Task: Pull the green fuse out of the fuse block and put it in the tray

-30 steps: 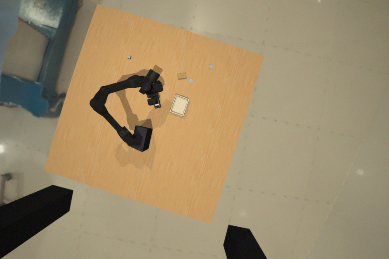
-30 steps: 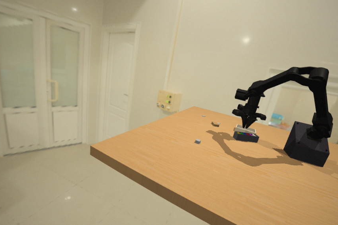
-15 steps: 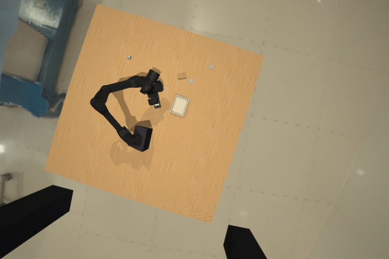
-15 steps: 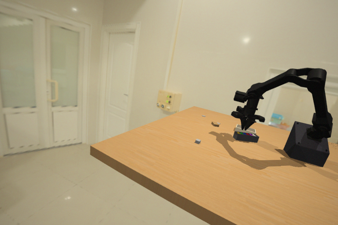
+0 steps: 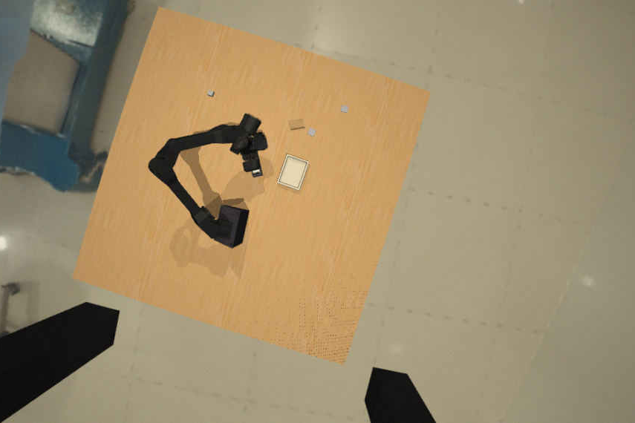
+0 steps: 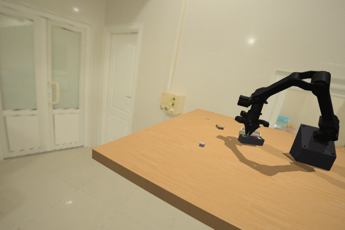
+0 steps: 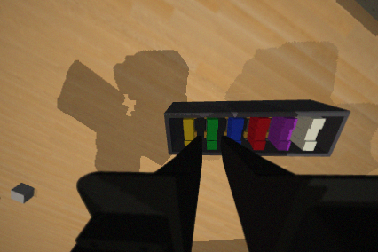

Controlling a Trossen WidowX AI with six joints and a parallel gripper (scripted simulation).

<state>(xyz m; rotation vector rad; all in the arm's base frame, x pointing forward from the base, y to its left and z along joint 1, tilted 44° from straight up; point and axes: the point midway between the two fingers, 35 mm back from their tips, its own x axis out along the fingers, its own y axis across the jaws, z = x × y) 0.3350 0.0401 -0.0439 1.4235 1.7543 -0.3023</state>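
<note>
Now: the green fuse 2 cm below my gripper tip. From my gripper tip the other things lie so: tray 19 cm to the right, 5 cm below, 4 cm behind.
</note>
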